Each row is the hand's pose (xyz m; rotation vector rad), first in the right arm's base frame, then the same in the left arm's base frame.
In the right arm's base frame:
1: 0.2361 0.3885 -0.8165 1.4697 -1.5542 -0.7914
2: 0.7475 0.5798 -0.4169 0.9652 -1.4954 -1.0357
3: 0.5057 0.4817 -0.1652 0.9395 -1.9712 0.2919
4: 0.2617 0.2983 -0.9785 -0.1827 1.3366 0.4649
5: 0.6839 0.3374 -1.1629 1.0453 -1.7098 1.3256
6: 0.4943 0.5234 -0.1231 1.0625 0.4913 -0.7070
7: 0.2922 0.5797 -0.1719 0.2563 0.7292 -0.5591
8: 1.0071 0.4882 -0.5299 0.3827 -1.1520 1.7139
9: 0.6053 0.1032 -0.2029 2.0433 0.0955 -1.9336
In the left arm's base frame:
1: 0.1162 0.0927 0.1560 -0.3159 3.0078 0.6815
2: 0.2012 -0.0463 0.8127 0.0206 2.7727 1.2881
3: 0.0110 0.2613 0.8387 -0.8373 -2.6388 0.0744
4: 0.0853 -0.0395 0.0271 0.3228 0.5758 -0.8389
5: 0.2099 -0.4680 0.1483 -0.7939 -1.9688 0.9083
6: 0.0360 0.3039 0.8733 1.2292 -1.0168 -1.3878
7: 0.0915 0.4516 0.7267 0.6586 -0.3181 -1.6904
8: 0.1685 -0.3379 0.8619 -1.0389 -1.1731 0.7173
9: -0.3274 0.0681 0.7860 -2.0577 1.5057 1.0095

